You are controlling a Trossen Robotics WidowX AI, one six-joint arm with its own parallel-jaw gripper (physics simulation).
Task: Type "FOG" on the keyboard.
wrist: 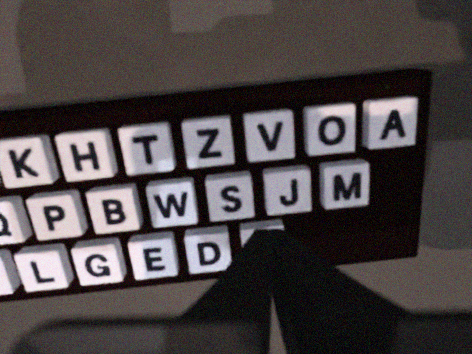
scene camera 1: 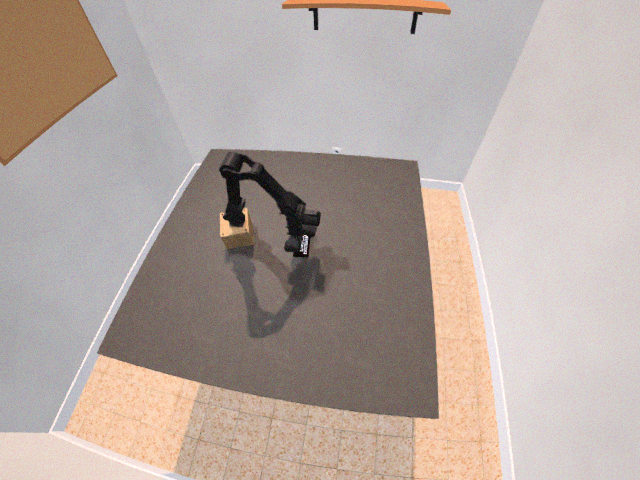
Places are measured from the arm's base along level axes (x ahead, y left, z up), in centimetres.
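Pixels of known places: gripper, between the fingertips: [wrist: 267,241]; arm's base, origin of its link: [scene camera 1: 237,220].
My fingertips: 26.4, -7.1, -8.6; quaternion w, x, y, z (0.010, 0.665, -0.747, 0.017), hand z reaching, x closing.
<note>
Ahead of a thing's pixels: the offset from my fingertips to its top centre, as dx, dy, dz. Level surfaces: height alone.
A dark keyboard {+1.8, +4.2, +0.0} [scene camera 1: 300,253] [wrist: 390,225] with white letter keys lies on the dark table, partly hidden by the arm in the scene view. In the wrist view the O key {+3.4, -2.3, +0.0} [wrist: 330,131] is in the top row, left of the A key {+3.3, -4.1, +0.0} [wrist: 392,124]. The G key {+0.0, +5.6, +0.0} [wrist: 97,264] is in the bottom row, between L and E. My gripper [wrist: 267,241] is shut and empty. Its tips are over the last key of the bottom row, right of the D key {-0.1, +2.0, +0.0} [wrist: 208,252], and hide that key's letter. An F key does not show in the wrist view. Whether the tips touch the key cannot be told.
The dark table {dz -1.7} [scene camera 1: 361,335] spreads around the arm. The arm's base stands on a wooden block [scene camera 1: 237,238] left of the keyboard. The J key {+1.6, -0.8, +0.0} [wrist: 288,191] and M key {+1.5, -2.7, +0.0} [wrist: 345,185] are above the tips in the wrist view. An orange shelf [scene camera 1: 367,6] hangs on the back wall.
</note>
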